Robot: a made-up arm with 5 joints. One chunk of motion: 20 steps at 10 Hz.
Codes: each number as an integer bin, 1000 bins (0 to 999) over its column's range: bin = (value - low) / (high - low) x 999, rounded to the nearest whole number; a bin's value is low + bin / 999 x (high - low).
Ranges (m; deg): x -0.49..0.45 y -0.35..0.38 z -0.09..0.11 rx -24..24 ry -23..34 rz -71..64
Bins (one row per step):
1: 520 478 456 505 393 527
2: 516 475 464 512 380 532
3: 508 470 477 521 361 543
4: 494 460 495 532 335 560
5: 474 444 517 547 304 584
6: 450 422 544 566 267 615
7: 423 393 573 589 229 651
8: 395 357 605 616 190 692
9: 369 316 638 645 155 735
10: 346 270 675 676 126 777
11: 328 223 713 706 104 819
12: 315 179 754 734 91 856
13: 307 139 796 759 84 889
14: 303 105 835 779 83 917
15: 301 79 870 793 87 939
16: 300 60 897 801 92 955
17: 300 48 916 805 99 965
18: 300 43 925 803 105 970
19: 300 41 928 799 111 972
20: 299 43 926 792 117 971
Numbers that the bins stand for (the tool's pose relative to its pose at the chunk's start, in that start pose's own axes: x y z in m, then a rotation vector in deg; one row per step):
1: -0.0007 -0.0007 0.0013 0.26 -0.58 0.22
2: -0.0045 -0.0029 0.0029 0.60 -1.32 0.89
3: -0.0120 -0.0066 0.0055 1.03 -2.40 2.38
4: -0.0252 -0.0139 0.0091 1.56 -3.89 4.68
5: -0.0440 -0.0256 0.0135 2.28 -5.65 7.92
6: -0.0666 -0.0416 0.0189 3.20 -7.77 12.11
7: -0.0920 -0.0628 0.0247 4.30 -9.93 16.97
8: -0.1183 -0.0891 0.0311 5.60 -12.16 22.51
9: -0.1428 -0.1191 0.0377 6.99 -14.16 28.32
10: -0.1644 -0.1527 0.0451 8.48 -15.81 34.00
11: -0.1814 -0.1870 0.0527 9.92 -17.07 39.68
12: -0.1936 -0.2192 0.0610 11.27 -17.81 44.68
13: -0.2011 -0.2484 0.0694 12.47 -18.21 49.14
14: -0.2049 -0.2733 0.0772 13.43 -18.26 52.92
15: -0.2068 -0.2923 0.0842 14.10 -18.04 55.89
16: -0.2077 -0.3062 0.0896 14.49 -17.75 58.05
17: -0.2077 -0.3149 0.0934 14.68 -17.35 59.41
18: -0.2077 -0.3186 0.0952 14.58 -17.01 60.08
19: -0.2077 -0.3200 0.0958 14.39 -16.67 60.35
20: -0.2087 -0.3186 0.0954 14.05 -16.32 60.22

